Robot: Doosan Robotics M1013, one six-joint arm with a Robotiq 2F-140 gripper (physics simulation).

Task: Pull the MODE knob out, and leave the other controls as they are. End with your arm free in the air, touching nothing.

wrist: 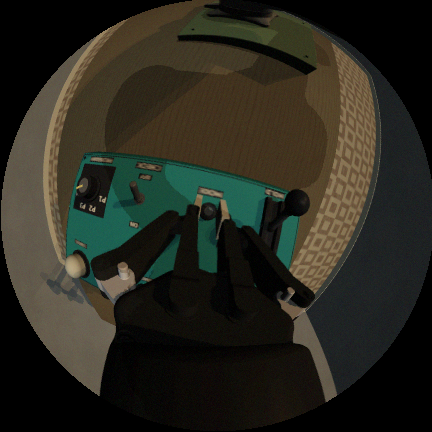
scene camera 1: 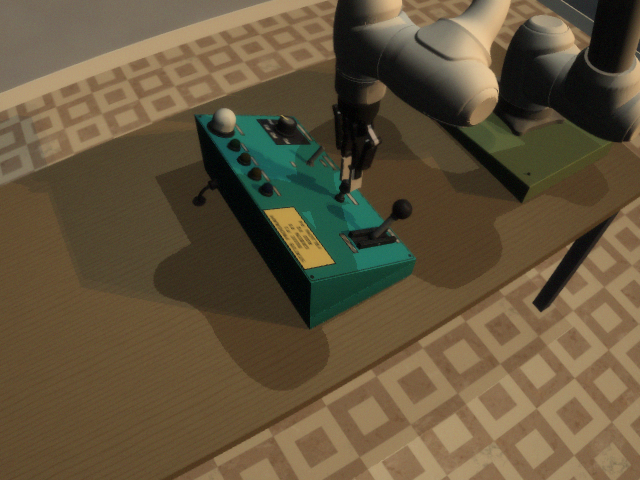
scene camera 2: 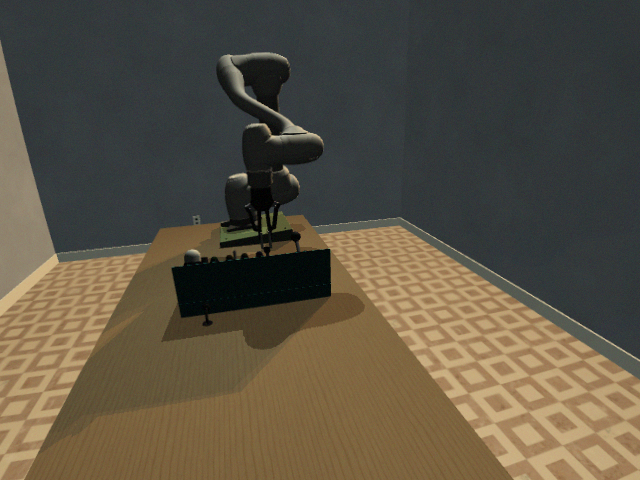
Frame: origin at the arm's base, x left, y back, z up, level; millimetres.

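Seen in the pictures: gripper, fingertip midpoint: (wrist: 208,205) (scene camera 1: 350,183) (scene camera 2: 266,247); arm's base at its link origin: (scene camera 1: 521,110) (scene camera 2: 245,224).
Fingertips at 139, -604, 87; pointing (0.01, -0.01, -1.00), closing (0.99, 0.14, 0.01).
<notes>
Offsets run from my fingertips to a thing's top centre, as dx, dy, dz. "spot": to the spot under its first point.
The MODE knob @[+3, -18, +10] (scene camera 1: 343,187) (scene camera 2: 266,251) (wrist: 208,211) is a small black round-headed knob on a thin stem, standing on the sloped top of the teal control box (scene camera 1: 324,195) (scene camera 2: 253,284) (wrist: 182,176). My gripper (scene camera 1: 350,179) (scene camera 2: 265,245) (wrist: 208,205) points down over the box and is shut on the knob, with one pale fingertip on either side of its head. The wrist view shows the knob's head between the tips; the stem below is hidden there. How far the knob stands out is hard to tell.
A black ball-topped lever @[+114, +58, +38] (scene camera 1: 401,209) (wrist: 296,202) stands close beside the fingers. A toggle @[-117, -24, +2] (scene camera 1: 315,155) (wrist: 136,192), a dial @[-235, -50, +3] (scene camera 1: 286,125) (wrist: 87,187), a white dome @[spot: -205, -200, +74] (scene camera 1: 224,120) (wrist: 76,266) and several dark buttons are on the box. A small crank @[spot: -184, -290, -120] (scene camera 1: 199,199) (scene camera 2: 207,316) sticks out behind.
</notes>
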